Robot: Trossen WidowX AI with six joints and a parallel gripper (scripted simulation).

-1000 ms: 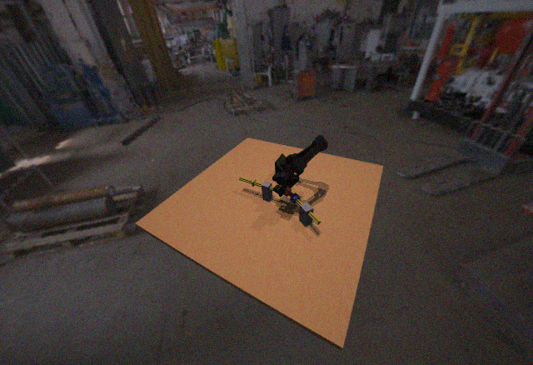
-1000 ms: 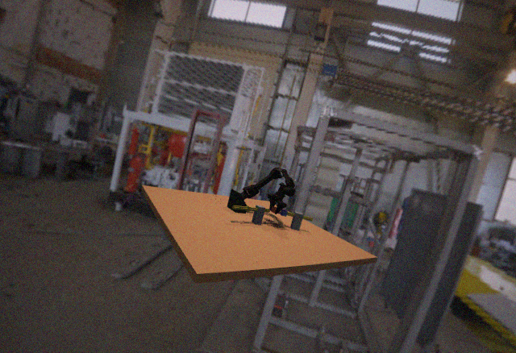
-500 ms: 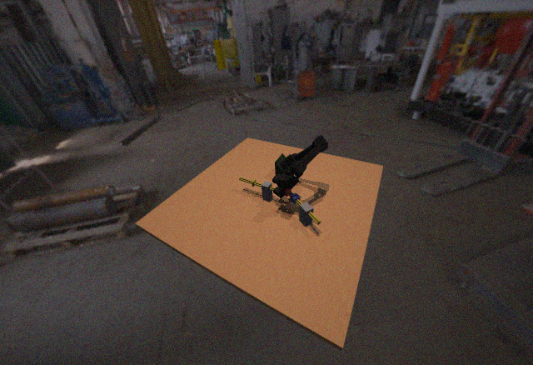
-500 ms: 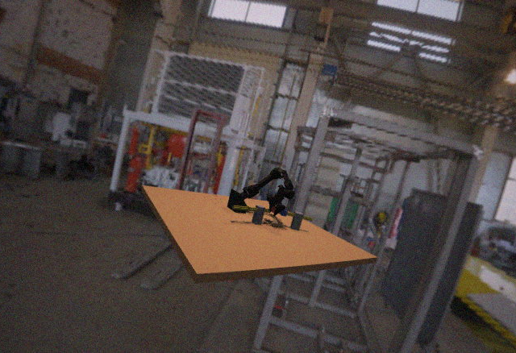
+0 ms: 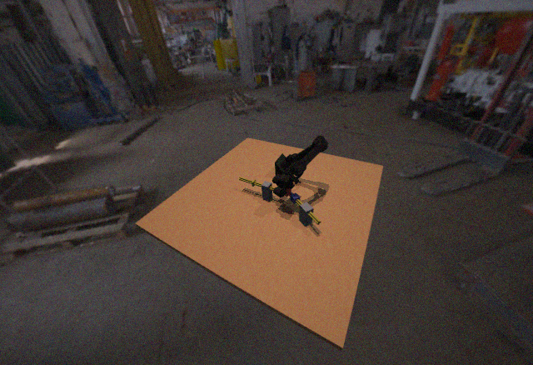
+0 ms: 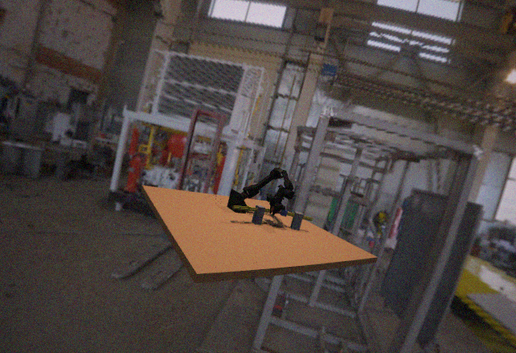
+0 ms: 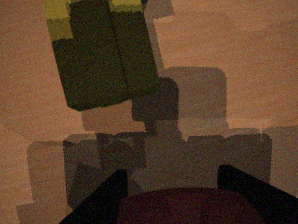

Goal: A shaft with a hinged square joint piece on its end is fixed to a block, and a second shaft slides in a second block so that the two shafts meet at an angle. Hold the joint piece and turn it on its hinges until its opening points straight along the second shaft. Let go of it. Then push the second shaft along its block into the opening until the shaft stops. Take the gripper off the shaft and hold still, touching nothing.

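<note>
Now: the red joint piece 4 cm above my gripper tip and 2 cm to the left of it.
</note>
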